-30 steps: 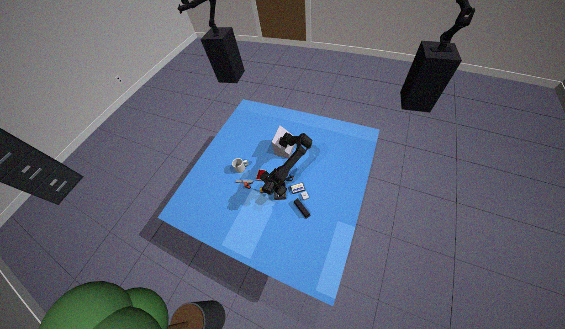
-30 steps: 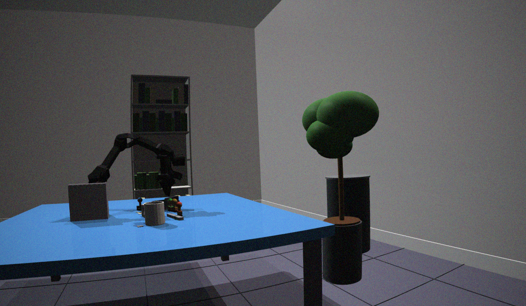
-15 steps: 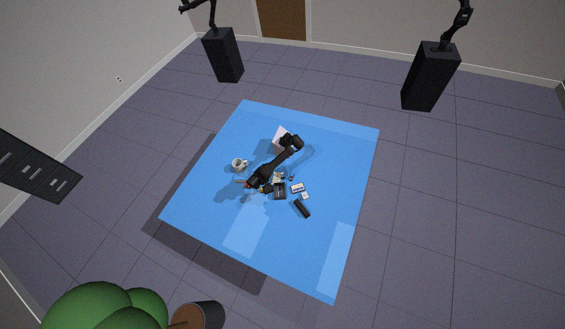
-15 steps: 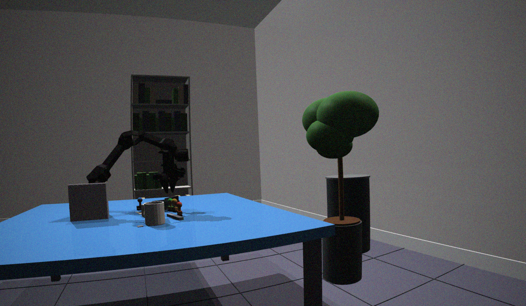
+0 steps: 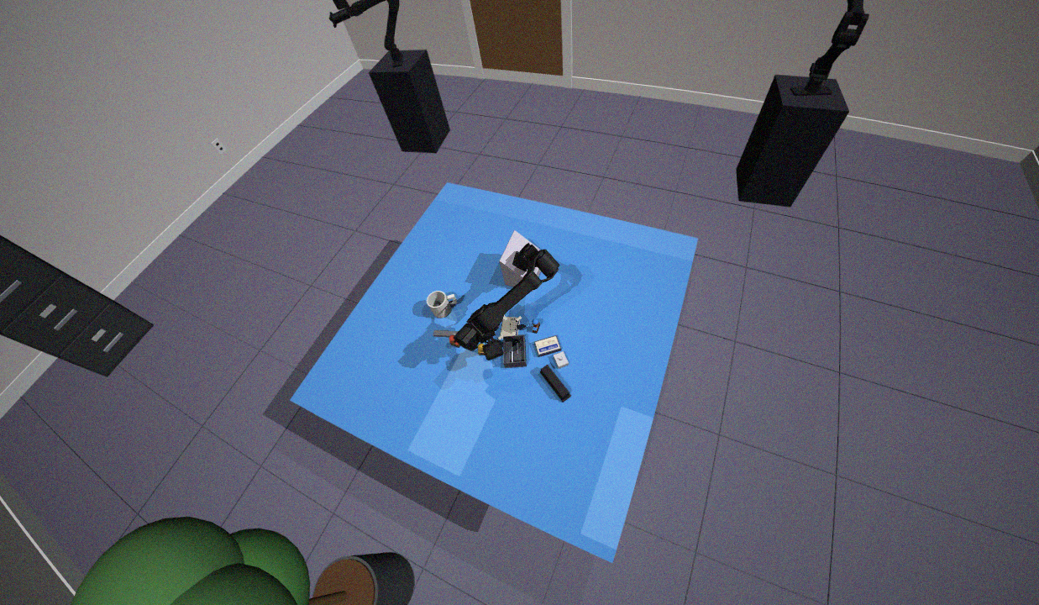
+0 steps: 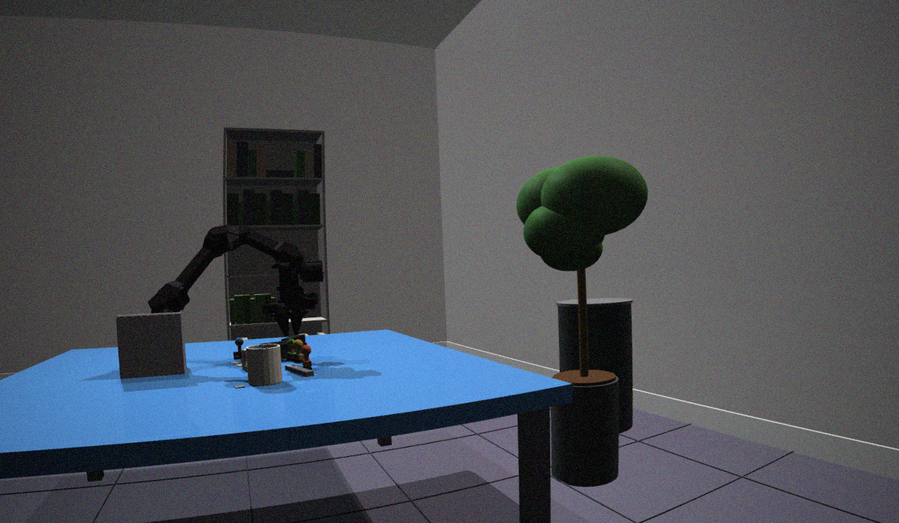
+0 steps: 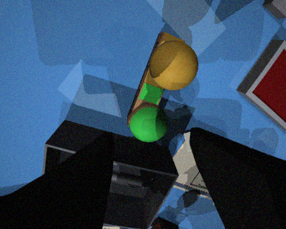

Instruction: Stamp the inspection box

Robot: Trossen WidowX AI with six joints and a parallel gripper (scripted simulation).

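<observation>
The yellow-knobbed stamp lies 5 cm below my gripper tip, 4 cm to the right of it and 1 cm ahead of it. Round my gripper tip: cream card: 12 cm behind, 8 cm below, 3 cm to the left; dark tray: 8 cm to the left, 6 cm below, 1 cm behind; red ink pad: 12 cm behind, 9 cm to the right, 7 cm below.
</observation>
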